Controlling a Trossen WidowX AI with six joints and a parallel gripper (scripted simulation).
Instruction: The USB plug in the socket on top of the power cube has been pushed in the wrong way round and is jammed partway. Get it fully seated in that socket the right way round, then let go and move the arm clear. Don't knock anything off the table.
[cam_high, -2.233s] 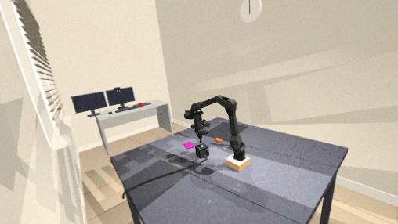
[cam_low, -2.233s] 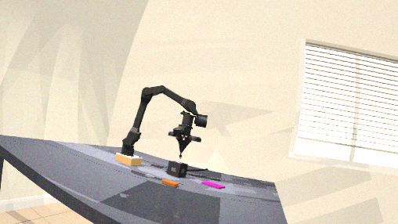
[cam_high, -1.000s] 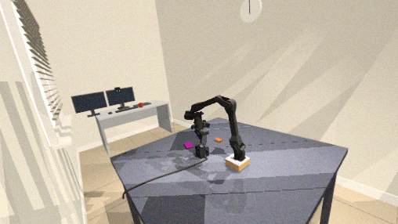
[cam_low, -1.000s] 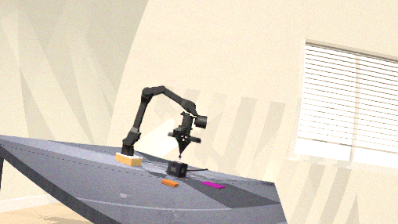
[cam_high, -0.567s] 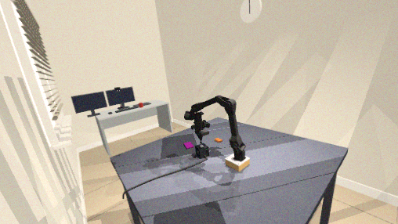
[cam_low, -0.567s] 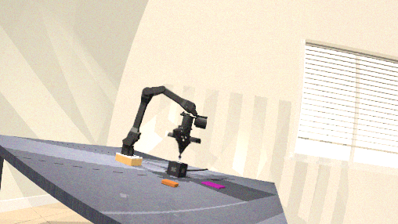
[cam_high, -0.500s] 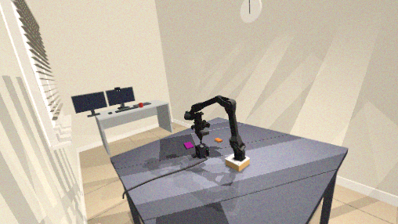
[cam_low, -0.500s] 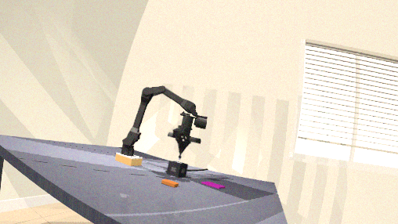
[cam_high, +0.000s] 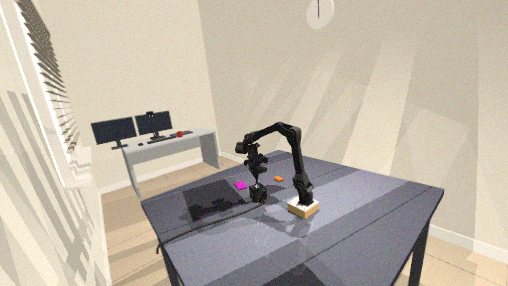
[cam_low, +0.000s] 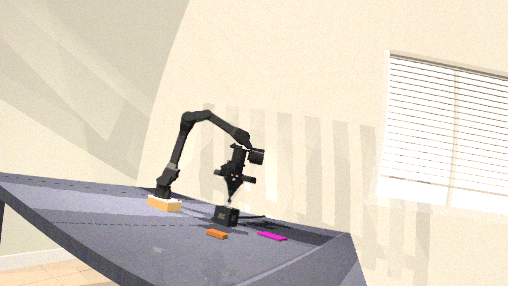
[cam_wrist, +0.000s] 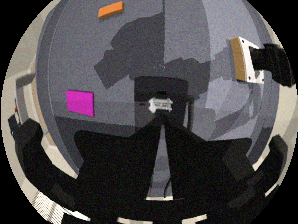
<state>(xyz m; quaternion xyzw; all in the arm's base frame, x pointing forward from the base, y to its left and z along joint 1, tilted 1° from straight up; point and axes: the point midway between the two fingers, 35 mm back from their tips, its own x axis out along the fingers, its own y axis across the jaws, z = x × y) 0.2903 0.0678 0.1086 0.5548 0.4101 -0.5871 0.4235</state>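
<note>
Now: gripper tip 20 mm above the USB plug. From my gripper tip the other things lie so: orange block: 50 mm ahead, 260 mm to the right, 120 mm below; magenta block: 210 mm ahead, 40 mm to the right, 120 mm below.
</note>
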